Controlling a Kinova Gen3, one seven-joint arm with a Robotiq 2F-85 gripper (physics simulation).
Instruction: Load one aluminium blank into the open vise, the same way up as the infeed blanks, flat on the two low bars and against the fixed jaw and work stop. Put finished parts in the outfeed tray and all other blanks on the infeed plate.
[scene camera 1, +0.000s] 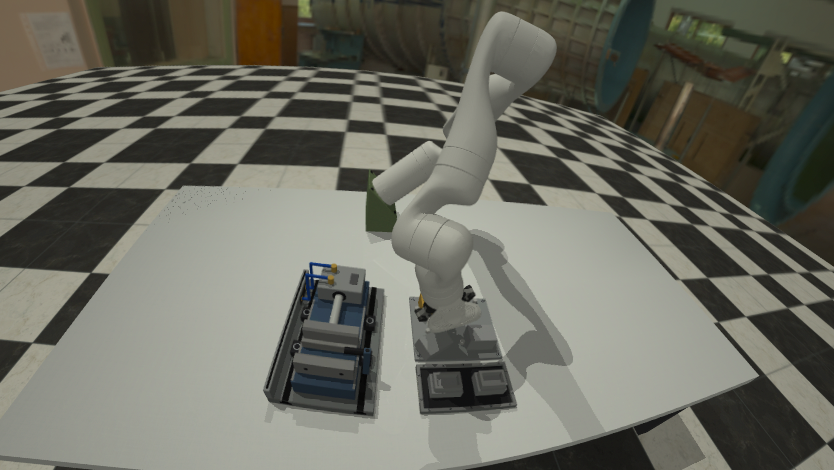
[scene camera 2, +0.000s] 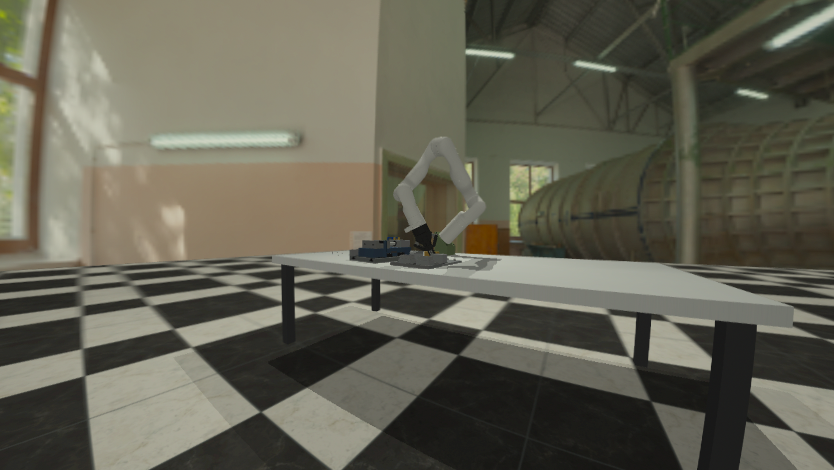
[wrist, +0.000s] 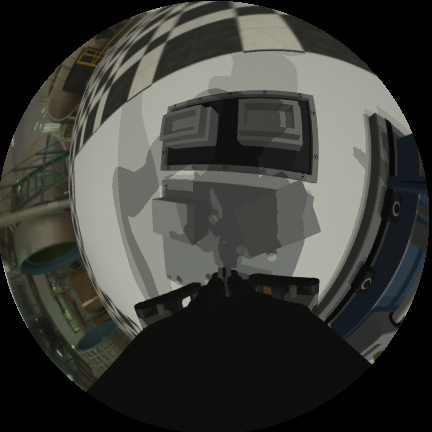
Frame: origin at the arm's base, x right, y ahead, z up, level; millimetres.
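Where they show: gripper, between the fingertips: (wrist: 224, 274); arm's base, origin of its link: (scene camera 1: 382, 192) (scene camera 2: 444, 238).
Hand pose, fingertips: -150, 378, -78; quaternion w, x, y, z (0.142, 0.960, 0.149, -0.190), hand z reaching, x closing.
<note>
Each offset is from my fingertips to the top centre of the thing, as dx, dy, dz. "*": to the spot under its first point. Level surfaces: height alone.
My gripper (wrist: 224, 274) (scene camera 2: 431, 251) is shut and empty, low over the infeed plate {-16, +18, -14} (wrist: 182, 265) (scene camera 1: 466, 353). In scene camera 1 the wrist hides its fingertips. Two grey blanks lie on the plate: one blank {-61, +61, +21} (wrist: 172, 220) (scene camera 1: 482, 338) is nearly square to it, the other blank {+44, +78, +29} (wrist: 257, 220) (scene camera 1: 432, 345) is turned at an angle. A yellow block {+31, -30, +21} (scene camera 1: 421, 301) (wrist: 267, 290) is mostly hidden by the gripper. The blue and grey vise {+247, +63, +76} (scene camera 1: 323, 382) stands open, with no blank visible between its jaws. The outfeed tray (scene camera 1: 466, 408) (wrist: 210, 167) holds two stepped finished parts {* +32, +169, +4} (scene camera 1: 445, 384) {* -59, +168, +4} (scene camera 1: 490, 381).
The vise's grey base {* +165, +179, -3} (scene camera 1: 373, 391) is beside the infeed plate and tray, with clamps along it. Blue bent tubes (scene camera 1: 309, 283) with yellow ends rise at its back. A green bracket (scene camera 1: 379, 216) stands behind, at the arm's base. The white table {dz -23} (scene camera 1: 204, 326) carries everything.
</note>
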